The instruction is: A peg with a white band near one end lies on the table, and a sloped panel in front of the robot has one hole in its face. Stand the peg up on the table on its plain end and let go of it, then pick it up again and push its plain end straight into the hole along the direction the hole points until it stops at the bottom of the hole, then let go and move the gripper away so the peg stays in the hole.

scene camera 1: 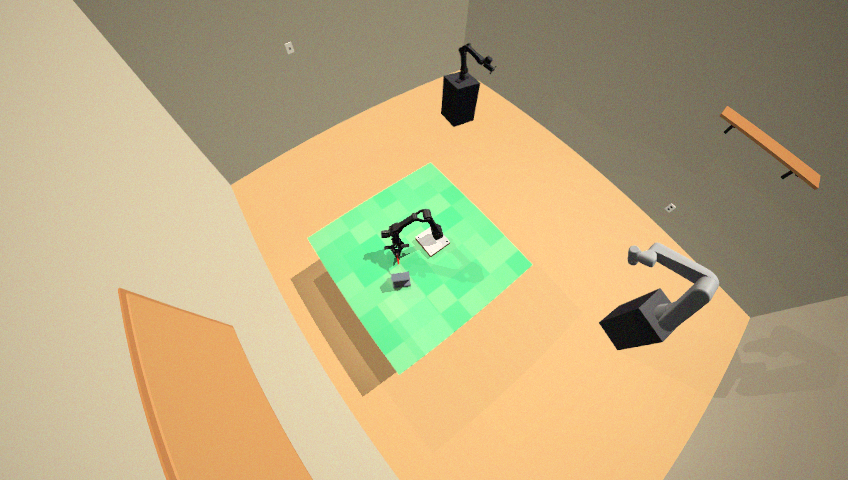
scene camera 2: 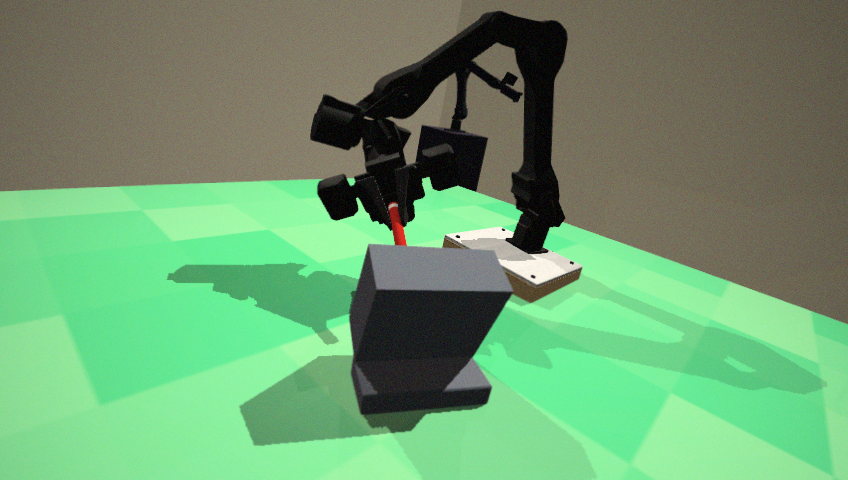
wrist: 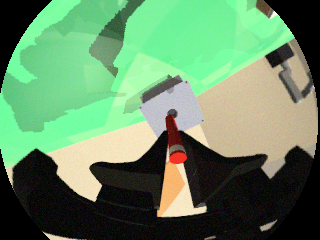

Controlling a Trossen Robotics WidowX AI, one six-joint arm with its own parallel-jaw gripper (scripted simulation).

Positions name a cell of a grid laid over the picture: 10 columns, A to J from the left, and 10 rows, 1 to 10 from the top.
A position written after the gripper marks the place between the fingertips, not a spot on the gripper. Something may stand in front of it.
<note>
The gripper (scene camera 2: E5) holds a red peg. Further things: a sloped panel (scene camera 2: E7).
The gripper is seen too in the wrist view (wrist: F6). The sloped panel is seen too in the wrist view (wrist: F5).
</note>
